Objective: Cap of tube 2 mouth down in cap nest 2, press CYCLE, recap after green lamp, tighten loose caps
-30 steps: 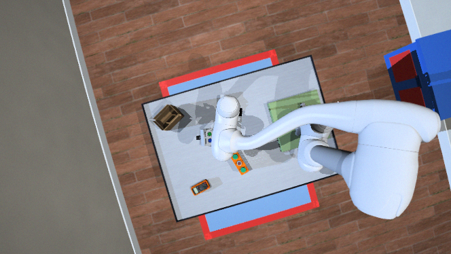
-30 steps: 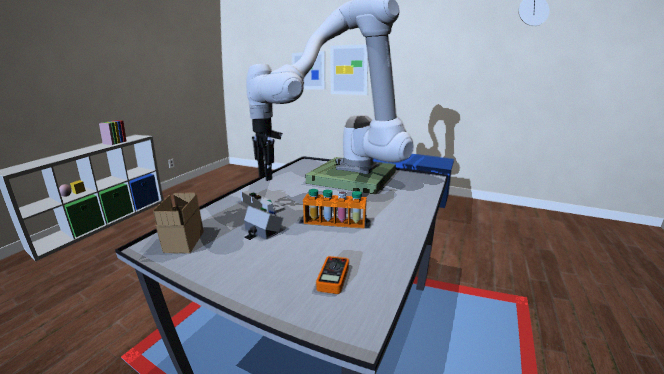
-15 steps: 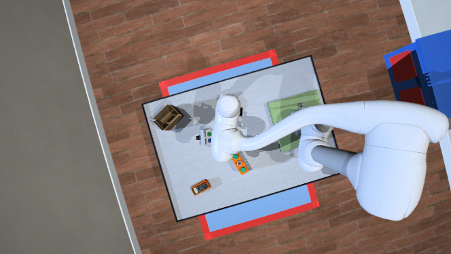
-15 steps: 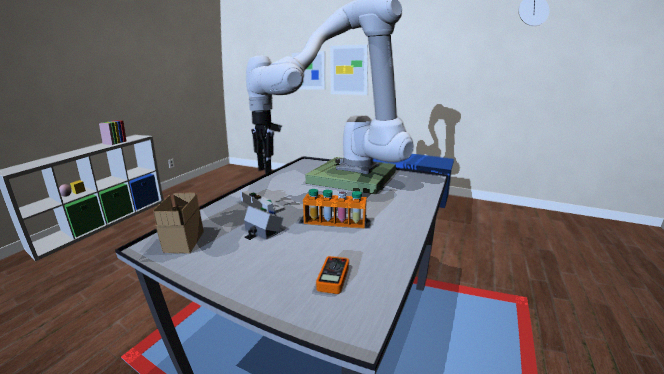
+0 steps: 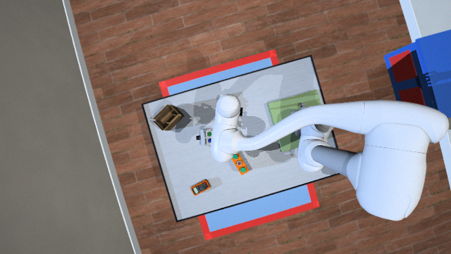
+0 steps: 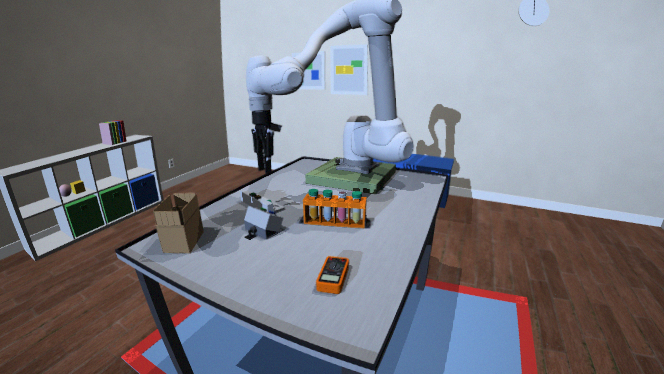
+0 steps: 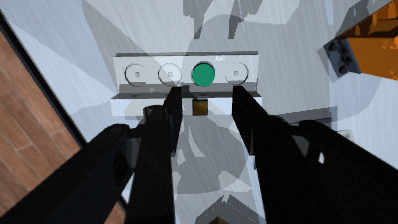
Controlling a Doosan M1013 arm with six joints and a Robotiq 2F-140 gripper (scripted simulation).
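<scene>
The blue key is 160 mm ahead of my hand, 150 mm to the left of it and 120 mm below it. The rest, counted from my hand: key housing (170 mm ahead, 130 mm to the left, 130 mm below); then green key (150 mm ahead, 110 mm to the left, 120 mm below).
</scene>
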